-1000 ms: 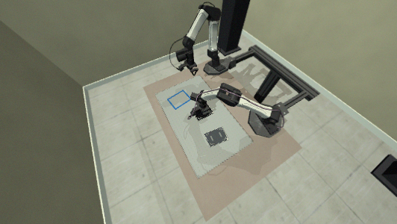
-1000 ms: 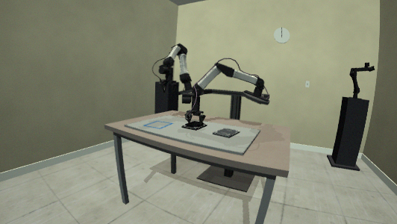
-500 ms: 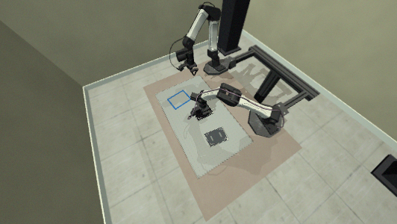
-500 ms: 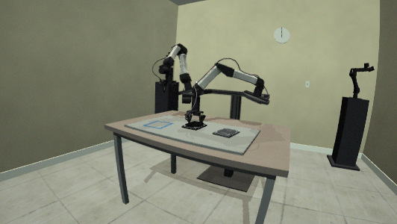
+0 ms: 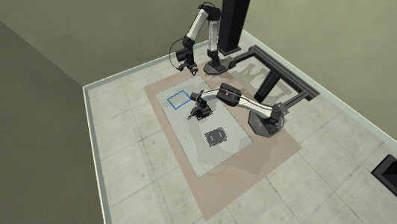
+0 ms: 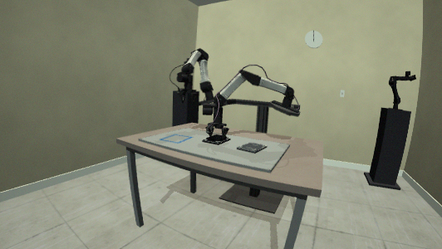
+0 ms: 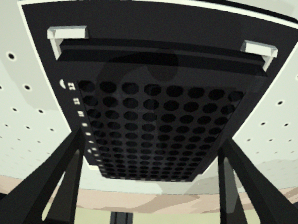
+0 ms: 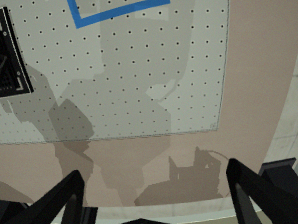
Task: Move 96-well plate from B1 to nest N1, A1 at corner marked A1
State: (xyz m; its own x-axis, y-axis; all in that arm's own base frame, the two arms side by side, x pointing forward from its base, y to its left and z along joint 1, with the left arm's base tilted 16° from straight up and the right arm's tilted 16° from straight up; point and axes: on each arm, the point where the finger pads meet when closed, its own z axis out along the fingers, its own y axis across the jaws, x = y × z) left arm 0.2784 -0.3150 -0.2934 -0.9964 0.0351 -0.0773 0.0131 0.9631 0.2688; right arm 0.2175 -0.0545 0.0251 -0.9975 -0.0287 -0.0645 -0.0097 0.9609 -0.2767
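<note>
Now: the black 96-well plate right at my left hand. Round my left hand: grey nest 20 mm ahead, 260 mm to the left, 20 mm below; A1 label 50 mm behind, 320 mm to the left, 10 mm below.
</note>
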